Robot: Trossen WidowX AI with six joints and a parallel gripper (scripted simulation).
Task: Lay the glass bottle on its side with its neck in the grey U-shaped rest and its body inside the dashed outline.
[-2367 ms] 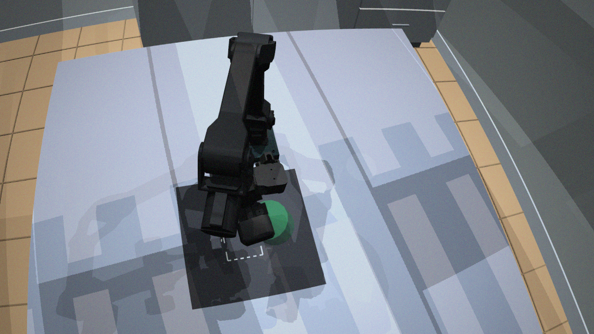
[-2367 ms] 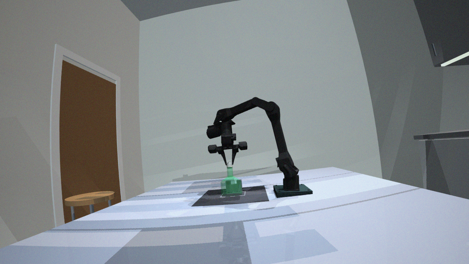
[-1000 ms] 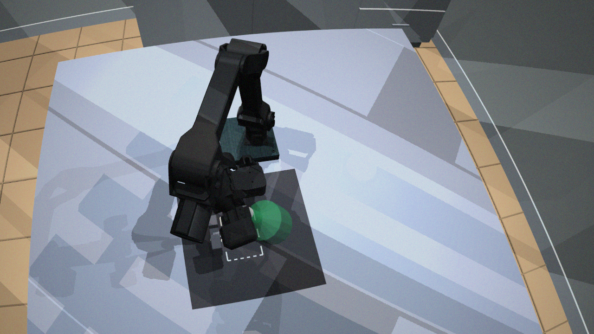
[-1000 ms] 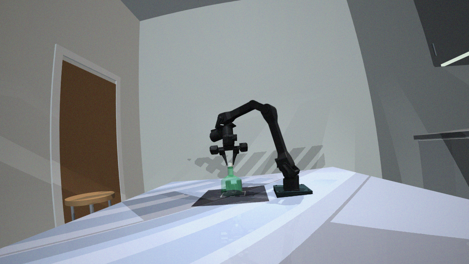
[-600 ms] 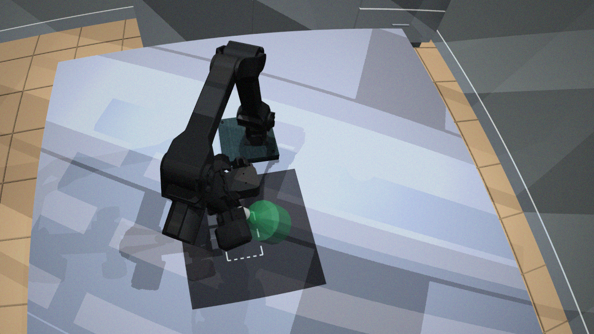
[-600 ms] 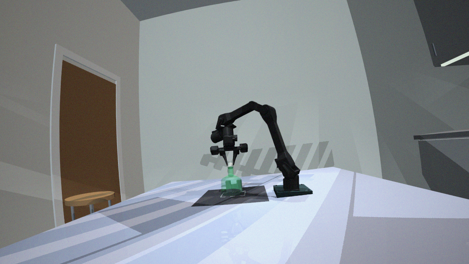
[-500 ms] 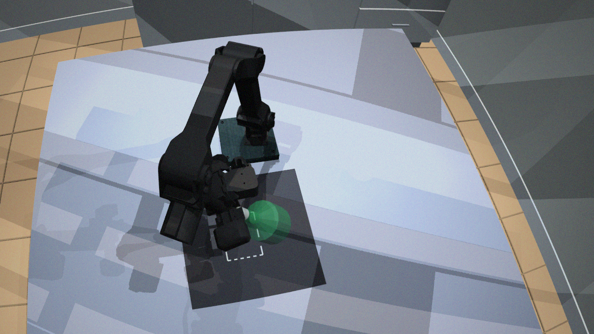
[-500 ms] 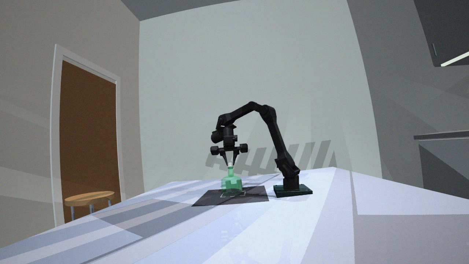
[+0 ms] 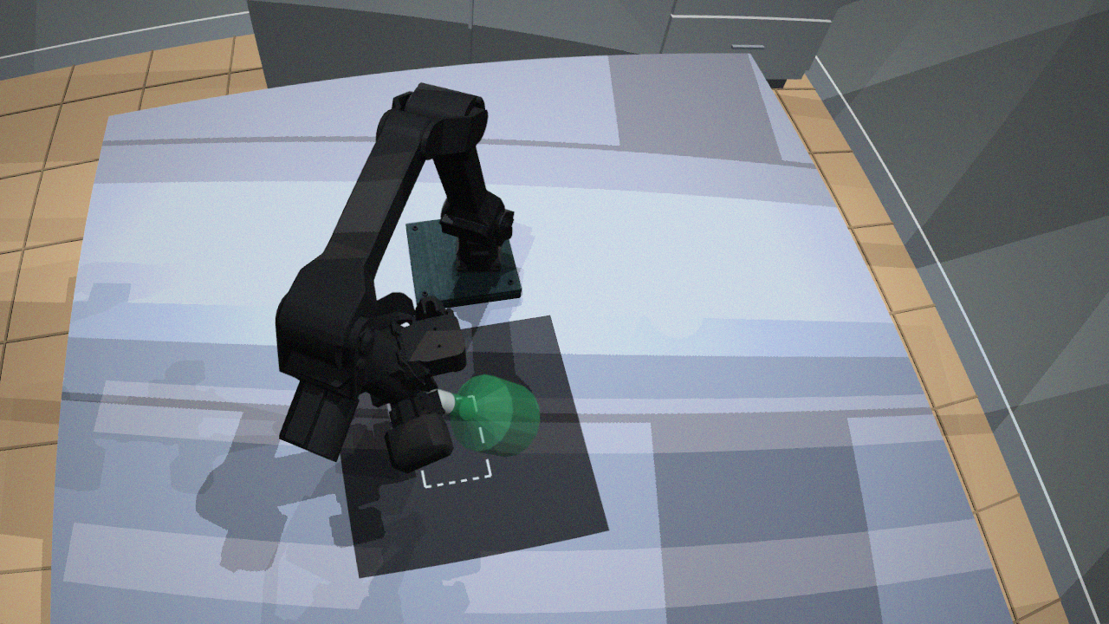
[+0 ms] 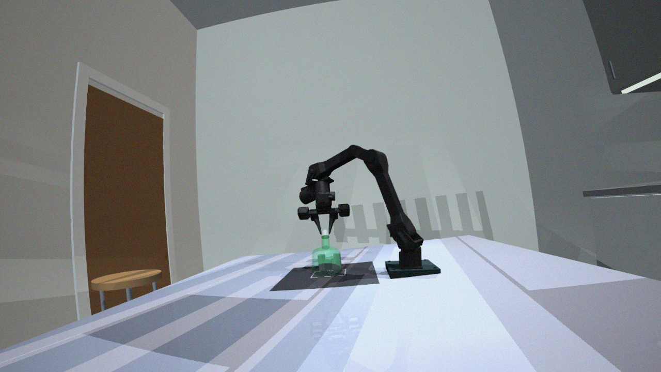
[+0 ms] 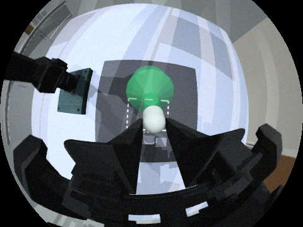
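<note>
The green glass bottle lies 40 mm below my gripper tip, 30 mm to the left of it and 10 mm behind it. Also, from my gripper tip: dark mat: 140 mm below, 20 mm to the left.
</note>
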